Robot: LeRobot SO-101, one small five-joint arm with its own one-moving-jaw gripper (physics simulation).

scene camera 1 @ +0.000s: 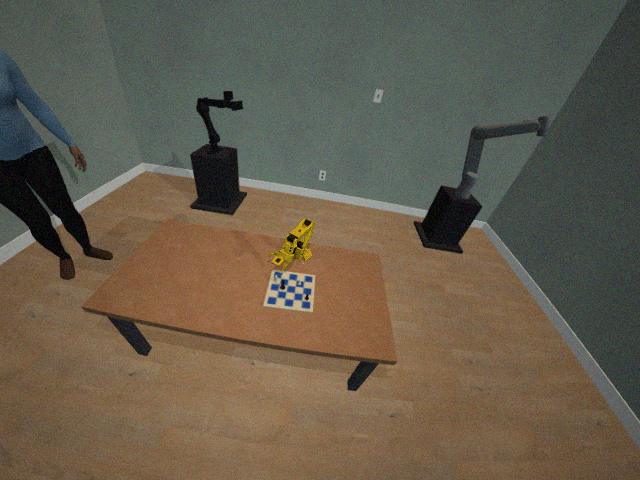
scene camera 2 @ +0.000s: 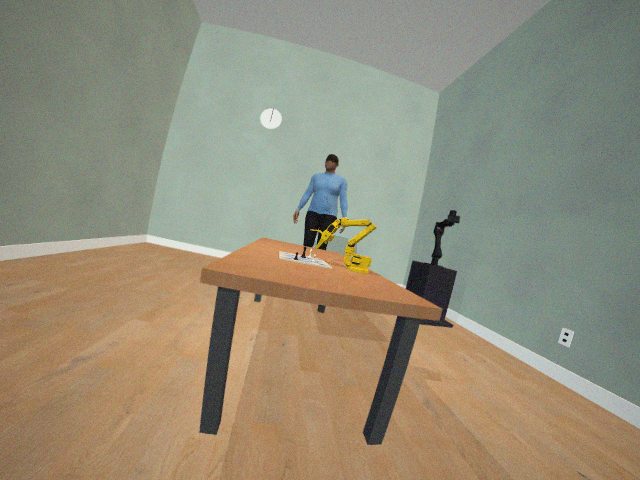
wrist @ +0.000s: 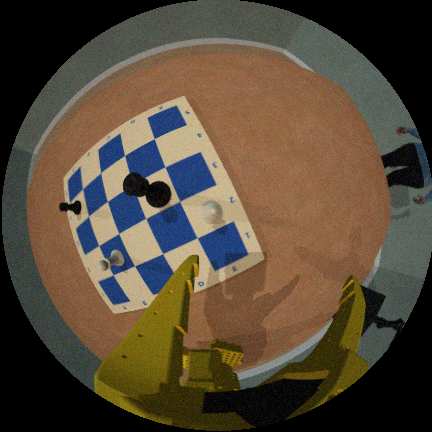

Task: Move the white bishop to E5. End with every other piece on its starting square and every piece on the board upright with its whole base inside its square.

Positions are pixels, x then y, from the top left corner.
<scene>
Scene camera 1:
chessboard: 293,296
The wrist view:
tall black piece: 157,194
chessboard: 167,142
</scene>
